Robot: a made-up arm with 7 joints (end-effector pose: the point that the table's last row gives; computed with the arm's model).
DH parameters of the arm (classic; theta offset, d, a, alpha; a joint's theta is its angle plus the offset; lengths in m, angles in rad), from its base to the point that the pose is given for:
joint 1: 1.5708 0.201 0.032 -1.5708
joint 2: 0 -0.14 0.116 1.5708
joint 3: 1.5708 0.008 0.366 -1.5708
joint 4: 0 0.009 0.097 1.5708
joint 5: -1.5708 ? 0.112 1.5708
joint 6: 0 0.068 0.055 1.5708
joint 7: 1.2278 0 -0.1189 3.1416
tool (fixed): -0.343 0.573 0 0
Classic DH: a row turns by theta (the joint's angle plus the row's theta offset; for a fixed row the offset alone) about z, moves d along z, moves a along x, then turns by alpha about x.
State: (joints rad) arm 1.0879 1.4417 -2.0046 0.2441 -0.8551 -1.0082 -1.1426
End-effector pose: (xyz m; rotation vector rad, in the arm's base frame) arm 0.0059 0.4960 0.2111 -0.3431 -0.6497 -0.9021
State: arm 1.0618 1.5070 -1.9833 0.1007 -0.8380 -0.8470 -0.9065
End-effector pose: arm 0.0151 0.5115 0.1408 -0.2786 -0.7994 -1.0327
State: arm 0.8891 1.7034 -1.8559 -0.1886 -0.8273 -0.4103 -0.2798
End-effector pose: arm 0.0698 0.4822 -0.0653 -0.0248 -1.2783 -1.4091
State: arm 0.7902 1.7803 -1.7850 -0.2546 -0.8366 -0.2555 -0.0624
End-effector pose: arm 0.0994 0.4389 -0.1408 0.0784 -1.4814 -1.5244
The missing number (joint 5, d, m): -0.26
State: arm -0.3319 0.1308 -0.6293 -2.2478 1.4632 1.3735 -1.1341
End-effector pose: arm -0.2644 0.6939 -0.0190 -2.8692 0.7440 0.6642
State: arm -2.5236 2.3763 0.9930 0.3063 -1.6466 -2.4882 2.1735
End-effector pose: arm -0.5593 0.2691 0.6271 -1.9927 0.2955 1.8447
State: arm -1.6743 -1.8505 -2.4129 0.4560 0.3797 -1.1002 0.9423
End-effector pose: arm 0.1423 -1.0556 0.3657 0.8496 2.3827 -1.7564
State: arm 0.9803 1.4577 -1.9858 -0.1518 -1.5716 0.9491 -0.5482
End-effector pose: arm 0.0532 0.5320 -0.6529 0.7322 -2.4399 -1.2590
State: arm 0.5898 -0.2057 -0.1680 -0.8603 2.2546 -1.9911 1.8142
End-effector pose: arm -0.9564 -0.5999 0.2164 1.1953 -0.7216 0.1299
